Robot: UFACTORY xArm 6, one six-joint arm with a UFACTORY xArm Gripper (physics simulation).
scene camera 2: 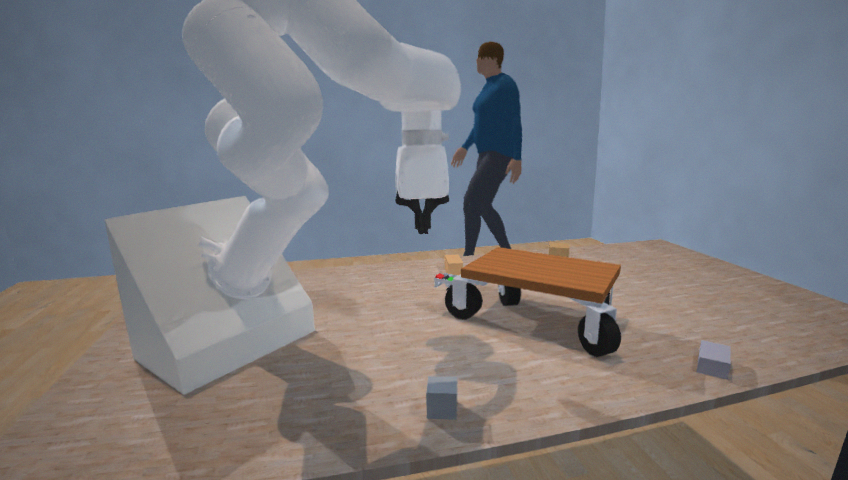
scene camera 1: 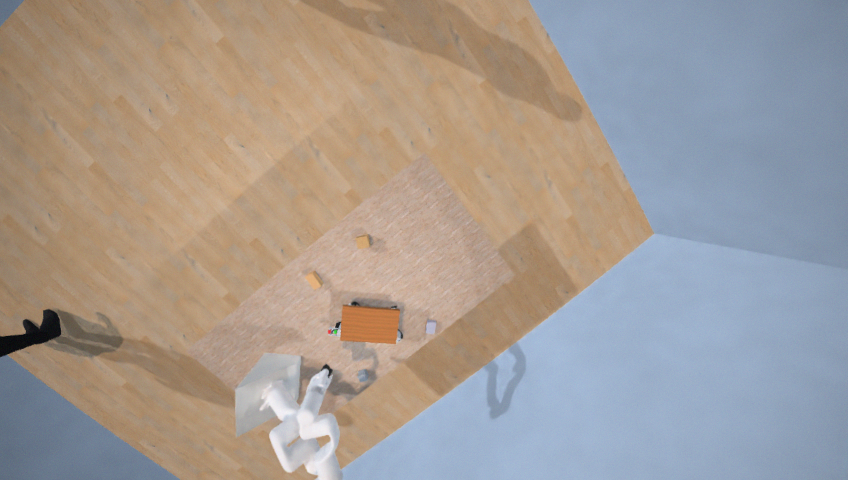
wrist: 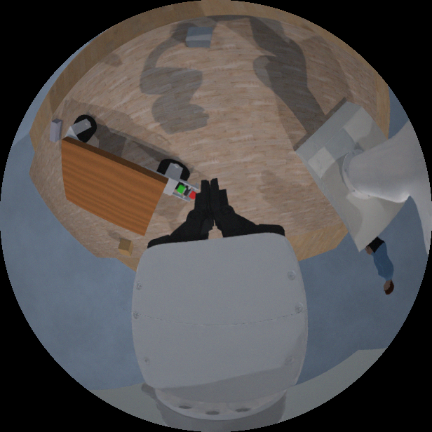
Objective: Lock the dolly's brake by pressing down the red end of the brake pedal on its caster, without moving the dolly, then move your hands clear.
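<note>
There's a dolly in the pictures, and you'd see my gripper there too. The gripper also shows in the wrist view.
</note>
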